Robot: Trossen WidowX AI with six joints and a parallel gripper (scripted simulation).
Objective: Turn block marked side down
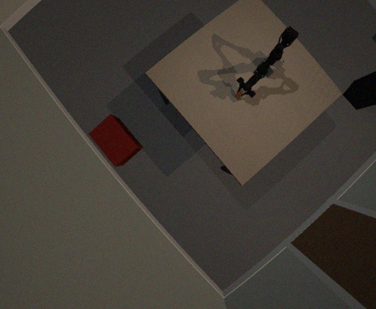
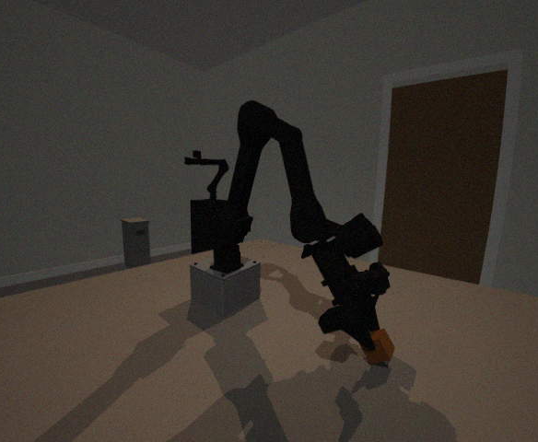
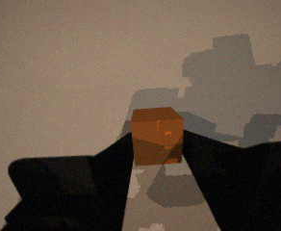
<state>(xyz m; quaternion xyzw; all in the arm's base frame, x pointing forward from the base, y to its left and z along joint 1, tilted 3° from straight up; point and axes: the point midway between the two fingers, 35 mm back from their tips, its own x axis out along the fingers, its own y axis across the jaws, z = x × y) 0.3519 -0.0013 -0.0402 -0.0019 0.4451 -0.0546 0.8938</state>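
Right now my gripper tip is 1 cm past the orange block and 1 cm above it.
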